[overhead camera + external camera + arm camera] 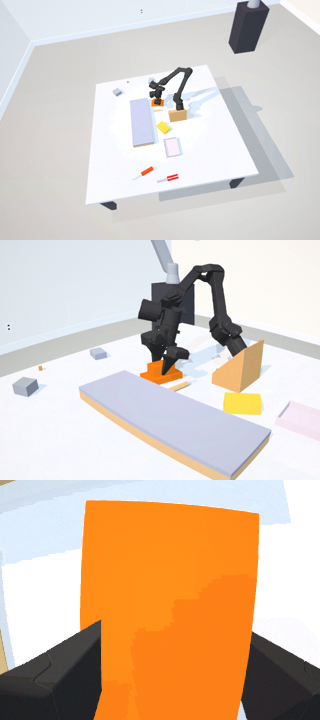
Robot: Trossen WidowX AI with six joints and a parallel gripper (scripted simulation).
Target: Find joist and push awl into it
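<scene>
Right now my gripper tip is 9 cm to the right of the awl, 3 cm past it and 2 cm above it. The rest, counted from my gripper tip: orange stud finder: 2 cm behind, 2 cm above, 1 cm to the left; yellow block: 31 cm to the left, 4 cm behind, 1 cm below; tiny orange cube: 37 cm to the right, 30 cm ahead, 2 cm below.
</scene>
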